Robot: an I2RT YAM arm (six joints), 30 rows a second.
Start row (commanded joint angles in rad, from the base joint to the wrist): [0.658, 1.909, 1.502, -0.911, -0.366, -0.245]
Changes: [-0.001, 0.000, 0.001, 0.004, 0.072, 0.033]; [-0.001, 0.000, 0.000, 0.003, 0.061, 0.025]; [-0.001, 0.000, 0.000, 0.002, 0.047, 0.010]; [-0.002, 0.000, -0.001, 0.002, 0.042, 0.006]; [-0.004, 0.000, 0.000, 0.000, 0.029, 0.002]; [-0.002, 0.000, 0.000, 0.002, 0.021, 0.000]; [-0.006, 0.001, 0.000, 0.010, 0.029, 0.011]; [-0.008, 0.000, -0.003, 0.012, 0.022, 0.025]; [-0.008, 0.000, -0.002, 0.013, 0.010, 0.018]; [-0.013, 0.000, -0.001, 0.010, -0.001, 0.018]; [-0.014, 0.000, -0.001, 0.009, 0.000, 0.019]
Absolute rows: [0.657, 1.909, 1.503, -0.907, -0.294, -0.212]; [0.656, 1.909, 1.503, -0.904, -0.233, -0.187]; [0.655, 1.909, 1.503, -0.902, -0.186, -0.177]; [0.653, 1.909, 1.502, -0.900, -0.144, -0.171]; [0.649, 1.909, 1.502, -0.900, -0.115, -0.169]; [0.647, 1.909, 1.502, -0.898, -0.094, -0.169]; [0.641, 1.910, 1.502, -0.888, -0.065, -0.158]; [0.633, 1.910, 1.499, -0.876, -0.043, -0.133]; [0.625, 1.910, 1.497, -0.863, -0.033, -0.115]; [0.612, 1.910, 1.496, -0.853, -0.034, -0.097]; [0.598, 1.910, 1.495, -0.844, -0.034, -0.078]
